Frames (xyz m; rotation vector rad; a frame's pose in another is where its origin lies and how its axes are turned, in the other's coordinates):
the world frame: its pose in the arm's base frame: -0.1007 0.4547 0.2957 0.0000 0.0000 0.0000
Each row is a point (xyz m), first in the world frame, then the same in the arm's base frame.
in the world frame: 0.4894 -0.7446 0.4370
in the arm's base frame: 0.3887 -0.2899 0.7327
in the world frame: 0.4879 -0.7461 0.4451
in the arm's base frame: 0.3872 -0.2914 0.7408
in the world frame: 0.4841 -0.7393 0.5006
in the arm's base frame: 0.3834 -0.2846 0.7963
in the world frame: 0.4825 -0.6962 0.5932
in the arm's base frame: 0.3818 -0.2415 0.8889
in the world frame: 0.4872 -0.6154 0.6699
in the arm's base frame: 0.3865 -0.1607 0.9656
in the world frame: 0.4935 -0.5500 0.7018
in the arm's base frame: 0.3928 -0.0953 0.9975
